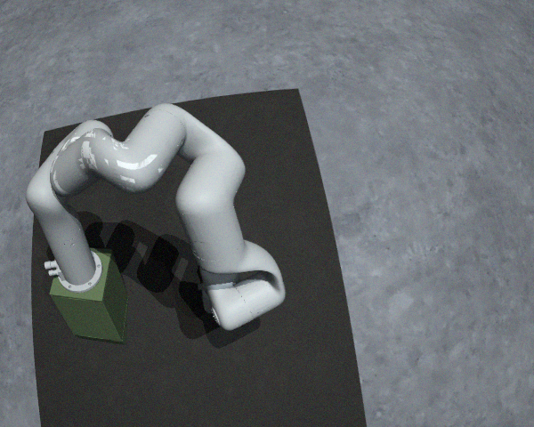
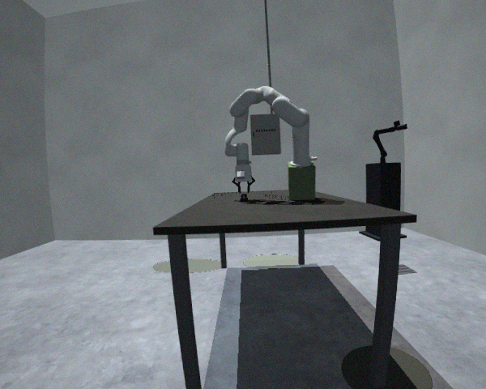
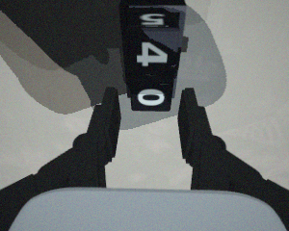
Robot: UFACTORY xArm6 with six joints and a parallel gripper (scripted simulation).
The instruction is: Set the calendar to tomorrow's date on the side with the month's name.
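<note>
Right now my hand is 20 mm to the right of the dark tray and 60 mm above it.
</note>
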